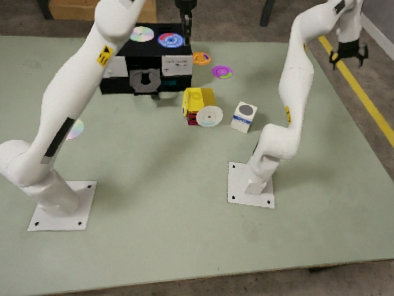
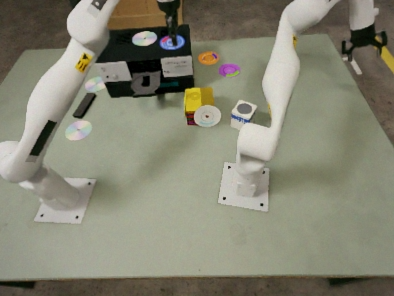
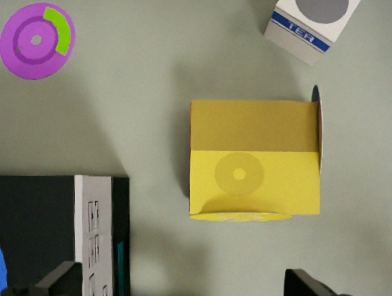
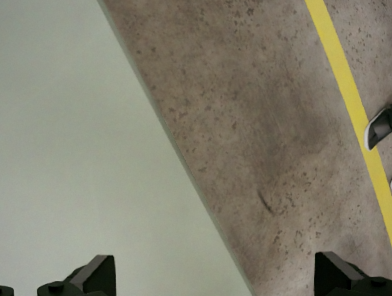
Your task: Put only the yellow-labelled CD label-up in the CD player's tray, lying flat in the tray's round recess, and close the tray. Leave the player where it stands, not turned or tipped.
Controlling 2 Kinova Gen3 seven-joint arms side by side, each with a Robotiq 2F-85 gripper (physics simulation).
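Frame: origin at the left arm's base, x back, y right, z up, level; millimetres.
Seen in the pictures: left gripper, fingertip midpoint: [image 1: 185, 36] [image 2: 176, 38] [image 3: 183, 289]; right gripper, fingertip midpoint: [image 1: 347, 68] [image 2: 364, 59] [image 4: 214, 277]; left arm's base, link origin: [image 1: 64, 204] [image 2: 66, 199]; right arm's base, link origin: [image 1: 250, 183] [image 2: 244, 185].
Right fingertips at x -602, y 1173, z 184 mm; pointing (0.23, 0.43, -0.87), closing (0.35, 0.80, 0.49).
Observation:
Offsets run from my right fingertips to a thing's middle. "spot": to the spot under its first point.
The yellow-labelled CD @(dy -756, dx +138, dz -125 mm) [image 1: 185, 103] [image 3: 240, 216] stands on edge, leaning against the side of a yellow-topped stack @(dy -686, dx +144, dz -96 mm) [image 1: 201, 98] [image 2: 199, 98] [image 3: 255, 130]. The black CD player @(spot: dy -790, dx -1, dz -126 mm) [image 1: 178, 82] [image 2: 179, 84] [image 3: 37, 215] stands at the back left of the table. Its grey tray @(dy -939, dx +46, dz -53 mm) [image 1: 145, 87] [image 2: 145, 89] sticks out at the front with no disc seen on it. My left gripper [image 1: 187, 41] [image 2: 173, 42] [image 3: 183, 282] is open, pointing down high near the player's right end. My right gripper [image 1: 348, 62] [image 2: 365, 51] [image 4: 214, 277] is open beyond the table's right edge.
A white-labelled disc @(spot: dy -648, dx +215, dz -127 mm) [image 1: 209, 116] [image 2: 207, 116] leans on the stack's front. A white box @(dy -491, dx +205, dz -136 mm) [image 1: 244, 118] [image 2: 243, 115] [image 3: 305, 30] stands right of it. Orange @(dy -666, dx -288, dz -183 mm) [image 1: 202, 58] [image 2: 208, 58] and purple @(dy -546, dx -175, dz -183 mm) [image 1: 222, 72] [image 2: 229, 70] [image 3: 37, 52] discs lie behind. Two discs lie on the player. A black remote @(dy -1271, dx +111, dz -174 mm) [image 2: 84, 105] lies left.

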